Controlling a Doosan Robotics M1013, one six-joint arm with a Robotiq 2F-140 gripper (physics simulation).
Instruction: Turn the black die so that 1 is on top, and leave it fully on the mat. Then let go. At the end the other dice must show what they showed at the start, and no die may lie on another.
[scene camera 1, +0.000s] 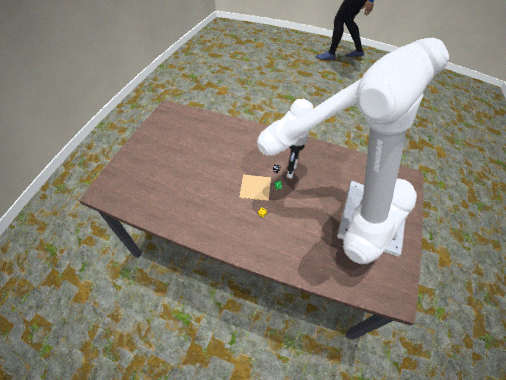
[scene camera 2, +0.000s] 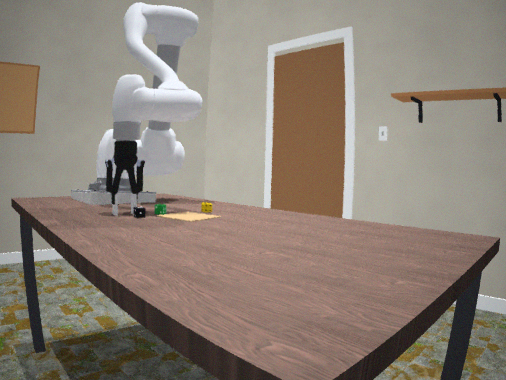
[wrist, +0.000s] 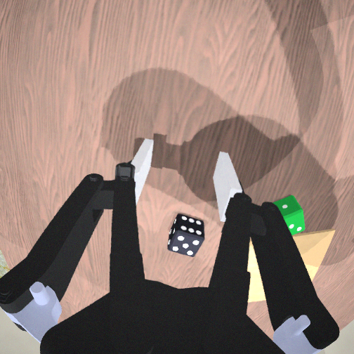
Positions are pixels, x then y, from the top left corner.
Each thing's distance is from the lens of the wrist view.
my gripper (wrist: 184, 158): 21 cm
tan mat (wrist: 312, 246): 32 cm
green die (wrist: 290, 209): 23 cm
The marked spots on the green die and the tan mat are 10 cm apart.
